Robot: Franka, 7 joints.
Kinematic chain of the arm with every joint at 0, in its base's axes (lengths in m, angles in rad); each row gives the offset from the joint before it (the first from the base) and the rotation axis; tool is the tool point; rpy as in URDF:
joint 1: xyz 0 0 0.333 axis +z
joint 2: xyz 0 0 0 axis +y
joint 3: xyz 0 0 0.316 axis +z
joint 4: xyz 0.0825 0 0 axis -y
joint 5: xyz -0.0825 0 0.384 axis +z
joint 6: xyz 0 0 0 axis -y
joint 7: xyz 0.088 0 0 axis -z
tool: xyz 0 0 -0.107 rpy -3.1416 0 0
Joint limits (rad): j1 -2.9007..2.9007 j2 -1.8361..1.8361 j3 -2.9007..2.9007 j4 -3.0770..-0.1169 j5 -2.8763..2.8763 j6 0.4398..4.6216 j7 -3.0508..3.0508
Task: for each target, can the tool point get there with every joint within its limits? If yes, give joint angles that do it. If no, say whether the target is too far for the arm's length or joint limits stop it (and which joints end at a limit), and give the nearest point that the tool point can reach.
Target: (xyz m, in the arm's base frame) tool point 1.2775 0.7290 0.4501
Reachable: no: too far | nearest point 0.7428 0.4239 0.4011 | short by 0.618 m
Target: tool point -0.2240 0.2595 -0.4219
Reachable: no: joint limits stop it (at a limit: joint 2) | nearest point -0.2198 0.2547 -0.3581 | short by 0.064 m
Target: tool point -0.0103 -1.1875 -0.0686
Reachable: no: too far | nearest point -0.0070 -0.8126 0.0582 | short by 0.396 m
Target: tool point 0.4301 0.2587 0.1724
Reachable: yes | joints -0.4831 0.9186 1.1710 -2.3775 0.8731 3.5909 2.0800
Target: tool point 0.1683 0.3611 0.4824
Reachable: yes | joints 0.0358 -0.3695 0.6882 -2.3360 1.2854 0.9610 2.4333
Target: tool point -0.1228 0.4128 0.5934
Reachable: yes | joints 0.5002 1.5423 1.8655 -2.3264 -1.3367 3.6277 0.1502
